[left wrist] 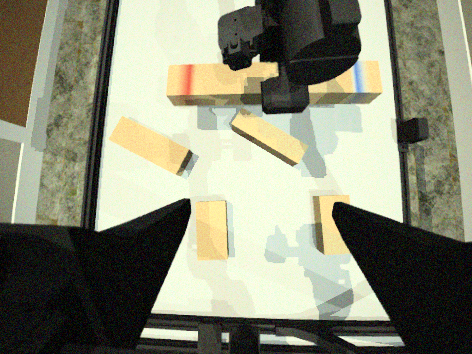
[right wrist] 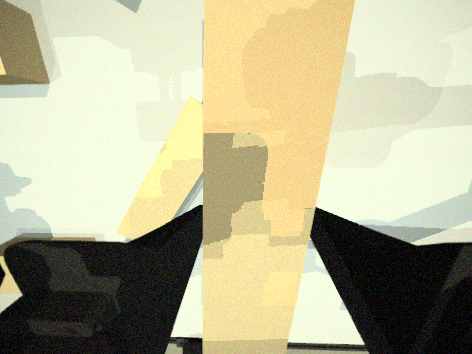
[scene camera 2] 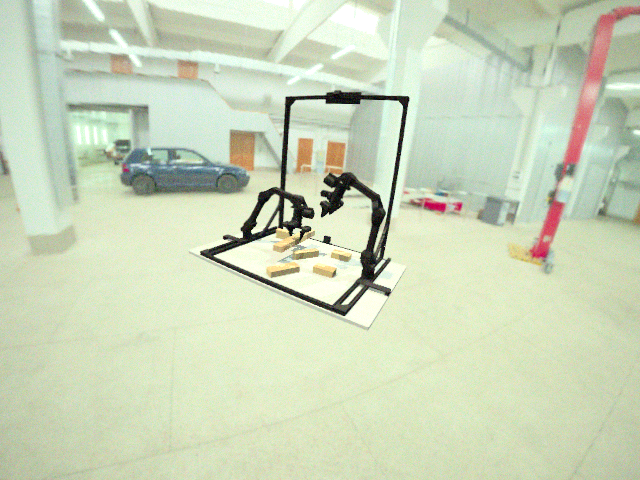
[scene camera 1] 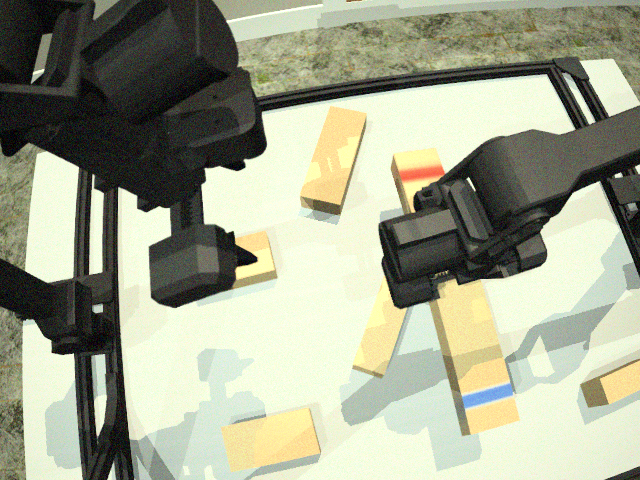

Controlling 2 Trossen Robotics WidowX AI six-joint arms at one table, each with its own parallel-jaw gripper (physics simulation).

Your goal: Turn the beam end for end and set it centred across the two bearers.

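Places are measured from the left arm's base along level axes (x ahead, y left, z up), in metres.
Pixels of known places: left gripper, fingertip midpoint: (left wrist: 261,206) (scene camera 2: 325,215) (scene camera 1: 247,212); right gripper, fingertip midpoint: (right wrist: 254,211) (scene camera 2: 295,239) (scene camera 1: 452,282); left arm's base at its link origin: (left wrist: 244,341) (scene camera 2: 367,277) (scene camera 1: 94,334); right arm's base at its link origin: (scene camera 2: 247,238).
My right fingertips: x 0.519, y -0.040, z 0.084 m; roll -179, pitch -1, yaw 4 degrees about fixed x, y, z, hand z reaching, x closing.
Ahead of a thing's pixels: the offset from my right fingertips to its top centre. "spot": to the spot under its first point. Level surfaces: height alone.
The beam {0.001 m back, 0.001 m left, 0.025 m up} (scene camera 1: 461,329) (left wrist: 210,82) (right wrist: 277,105) is a long wooden bar with a red band {spot: 0.003 m back, 0.156 m left, 0.013 m up} (scene camera 1: 420,172) at its far end and a blue band {spot: 0.000 m ahead, 0.150 m right, 0.022 m up} (scene camera 1: 487,395) at its near end. My right gripper (scene camera 1: 434,281) (right wrist: 254,211) (scene camera 2: 301,223) is shut on the beam's middle and holds it above the table. Two short blocks, the bearers, lie apart on the table: one {0.286 m back, 0.113 m left, 0.065 m down} (scene camera 1: 258,259) (left wrist: 211,230) under my left gripper, the other {0.268 m back, 0.148 m right, 0.065 m down} (scene camera 1: 270,438) (left wrist: 331,225) near the front. My left gripper (scene camera 1: 242,249) (left wrist: 261,206) (scene camera 2: 328,207) is open and empty, above the first bearer.
A slim wooden block {0.081 m back, 0.007 m right, 0.059 m down} (scene camera 1: 380,333) (left wrist: 270,140) (right wrist: 164,182) lies at an angle, partly under the held beam. A longer block {0.103 m back, 0.262 m left, 0.065 m down} (scene camera 1: 334,159) (left wrist: 148,145) lies toward the back. A black frame (scene camera 1: 413,78) borders the white table {0.103 m down} (scene camera 1: 318,295).
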